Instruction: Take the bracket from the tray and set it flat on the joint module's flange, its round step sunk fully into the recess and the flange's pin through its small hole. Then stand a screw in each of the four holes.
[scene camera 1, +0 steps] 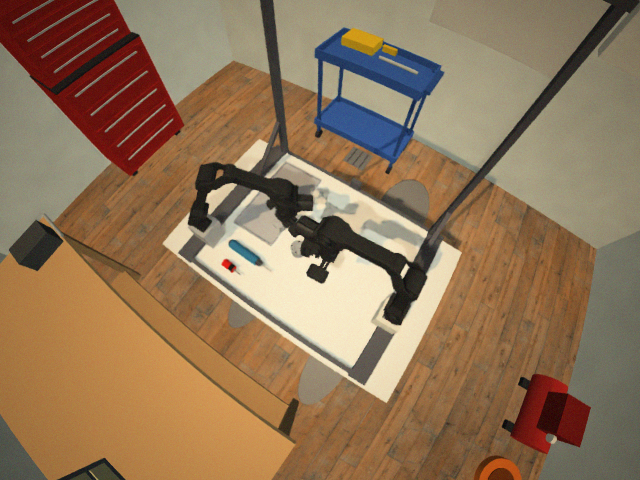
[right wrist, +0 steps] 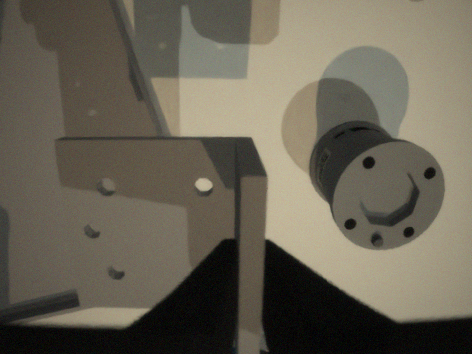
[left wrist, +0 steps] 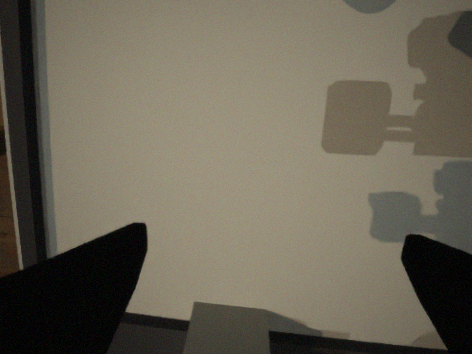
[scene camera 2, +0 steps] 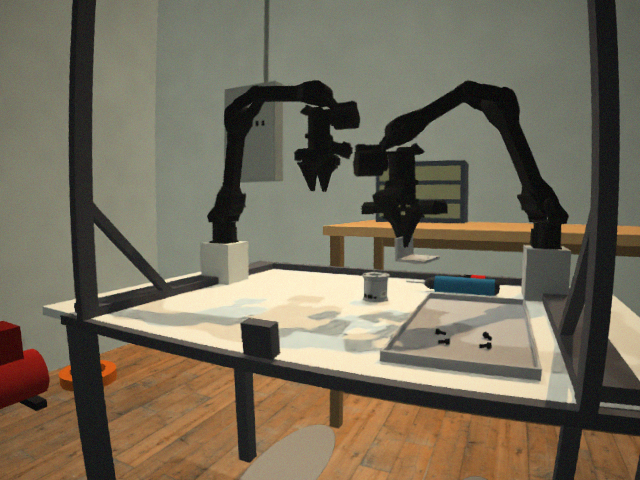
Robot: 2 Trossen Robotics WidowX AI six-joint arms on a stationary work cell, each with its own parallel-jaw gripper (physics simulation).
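Places are measured from the left arm's base along level axes (x right, y ahead, z up), in metres.
Pixels of known places: left gripper, between the fingertips: (scene camera 1: 327, 262) (left wrist: 275, 241) (scene camera 2: 318, 191); right gripper, between the fingertips: (scene camera 1: 286, 224) (right wrist: 245, 252) (scene camera 2: 403, 247); left arm's base, origin of its link: (scene camera 1: 393, 314) (scene camera 2: 224, 242); right arm's base, origin of its link: (scene camera 1: 202, 223) (scene camera 2: 546, 247).
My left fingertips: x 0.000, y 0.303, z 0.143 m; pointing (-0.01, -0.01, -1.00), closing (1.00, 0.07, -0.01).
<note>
Ahead of a thing's pixels: the offset from my left fingertips to its top centre. "spot": to the spot under its first point.
My right gripper (scene camera 2: 406, 243) (right wrist: 245, 252) is shut on the upright wall of the grey L-shaped bracket (scene camera 2: 419, 257) (right wrist: 140, 165). It holds the bracket in the air, with the holed plate roughly level. The round joint module {dx +0.051, dy +0.170, dz -0.194 m} (scene camera 2: 375, 287) (right wrist: 387, 195) stands upright on the table, below and to one side of the bracket; its flange shows four dark holes, a recess and a small pin. The grey tray {dx +0.215, dy +0.396, dz -0.241 m} (scene camera 2: 460, 368) holds several black screws {dx +0.281, dy +0.431, dz -0.242 m} (scene camera 2: 486, 335) {dx +0.330, dy +0.364, dz -0.242 m} (scene camera 2: 443, 341). My left gripper (scene camera 2: 318, 190) (left wrist: 275, 241) is open and empty, high above the table. The bracket's round step is hidden.
A blue screwdriver {spot: dx -0.088, dy +0.351, dz -0.217 m} (scene camera 1: 245, 252) (scene camera 2: 463, 285) and a small red tool {dx -0.174, dy +0.366, dz -0.223 m} (scene camera 1: 228, 265) lie beside the tray near the right arm's base. A small black box {dx +0.484, dy +0.122, dz -0.200 m} (scene camera 2: 260, 337) is at the table's near edge in scene camera 2. Frame posts (scene camera 2: 84, 155) rise at the table's sides.
</note>
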